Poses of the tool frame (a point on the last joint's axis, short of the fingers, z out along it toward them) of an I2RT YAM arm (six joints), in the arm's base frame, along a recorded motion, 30 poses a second.
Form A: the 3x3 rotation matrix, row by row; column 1 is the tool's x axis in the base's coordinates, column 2 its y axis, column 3 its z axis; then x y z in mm. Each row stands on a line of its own.
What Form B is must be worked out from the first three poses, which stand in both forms.
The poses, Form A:
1:
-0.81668 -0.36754 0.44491
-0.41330 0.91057 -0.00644
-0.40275 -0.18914 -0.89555
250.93 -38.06 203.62
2:
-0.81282 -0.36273 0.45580
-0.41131 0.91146 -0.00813
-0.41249 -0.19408 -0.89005
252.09 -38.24 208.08
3:
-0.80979 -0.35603 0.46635
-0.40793 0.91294 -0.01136
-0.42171 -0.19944 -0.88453
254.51 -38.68 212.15
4:
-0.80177 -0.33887 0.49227
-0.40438 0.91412 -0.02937
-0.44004 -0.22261 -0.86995
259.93 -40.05 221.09
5:
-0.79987 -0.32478 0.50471
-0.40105 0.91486 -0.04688
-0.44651 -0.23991 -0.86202
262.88 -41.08 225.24
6:
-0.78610 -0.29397 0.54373
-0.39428 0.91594 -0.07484
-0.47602 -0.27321 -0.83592
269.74 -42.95 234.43
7:
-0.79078 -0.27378 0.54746
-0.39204 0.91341 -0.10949
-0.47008 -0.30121 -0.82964
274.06 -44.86 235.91
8:
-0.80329 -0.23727 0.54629
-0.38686 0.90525 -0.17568
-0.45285 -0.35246 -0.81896
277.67 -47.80 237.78
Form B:
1:
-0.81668 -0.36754 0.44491
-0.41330 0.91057 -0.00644
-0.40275 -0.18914 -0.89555
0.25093 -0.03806 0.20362

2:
-0.81282 -0.36273 0.45580
-0.41131 0.91146 -0.00813
-0.41249 -0.19408 -0.89005
0.25209 -0.03824 0.20808

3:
-0.80979 -0.35603 0.46635
-0.40793 0.91294 -0.01136
-0.42171 -0.19944 -0.88453
0.25451 -0.03868 0.21215

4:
-0.80177 -0.33887 0.49227
-0.40438 0.91412 -0.02937
-0.44004 -0.22261 -0.86995
0.25993 -0.04005 0.22109

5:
-0.79987 -0.32478 0.50471
-0.40105 0.91486 -0.04688
-0.44651 -0.23991 -0.86202
0.26288 -0.04108 0.22524

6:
-0.78610 -0.29397 0.54373
-0.39428 0.91594 -0.07484
-0.47602 -0.27321 -0.83592
0.26974 -0.04295 0.23443

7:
-0.79078 -0.27378 0.54746
-0.39204 0.91341 -0.10949
-0.47008 -0.30121 -0.82964
0.27406 -0.04486 0.23591

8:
-0.80329 -0.23727 0.54629
-0.38686 0.90525 -0.17568
-0.45285 -0.35246 -0.81896
0.27767 -0.04780 0.23778

